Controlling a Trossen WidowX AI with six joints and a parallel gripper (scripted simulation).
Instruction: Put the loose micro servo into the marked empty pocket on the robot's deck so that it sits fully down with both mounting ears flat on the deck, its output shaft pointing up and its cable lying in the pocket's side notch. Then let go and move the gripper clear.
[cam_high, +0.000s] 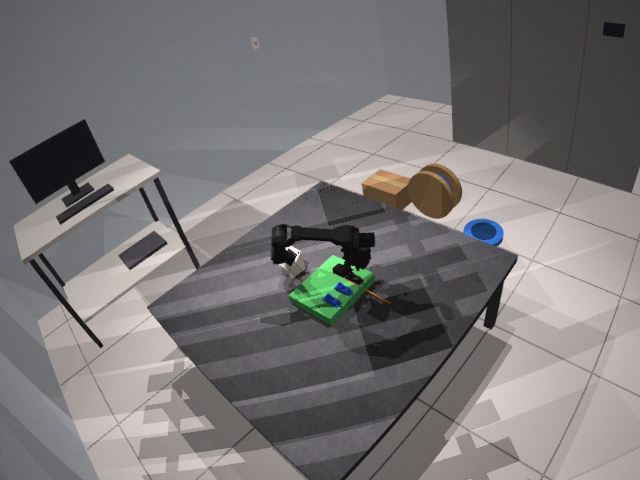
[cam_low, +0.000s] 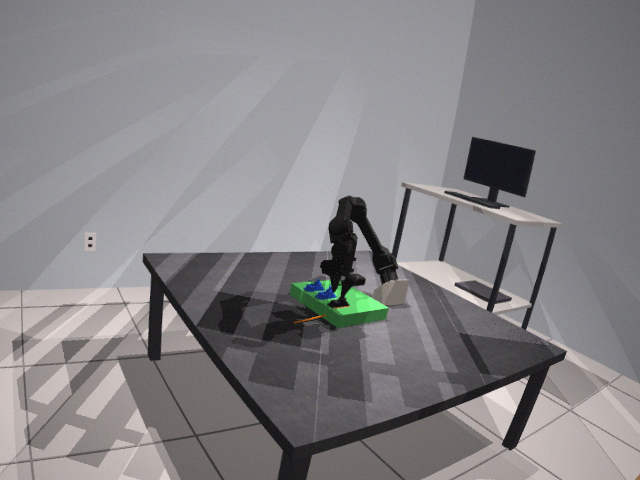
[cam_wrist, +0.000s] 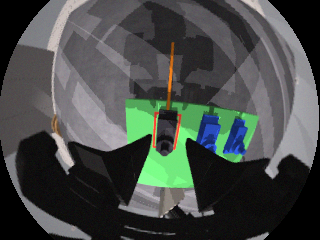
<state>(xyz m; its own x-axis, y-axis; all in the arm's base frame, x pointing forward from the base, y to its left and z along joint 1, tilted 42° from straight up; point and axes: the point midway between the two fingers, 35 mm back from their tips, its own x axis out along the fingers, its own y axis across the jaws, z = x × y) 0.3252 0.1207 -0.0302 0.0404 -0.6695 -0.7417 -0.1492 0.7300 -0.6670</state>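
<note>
Right now the green deck is 11 cm behind my gripper tip, 9 cm to the right of it and 6 cm below it.
</note>
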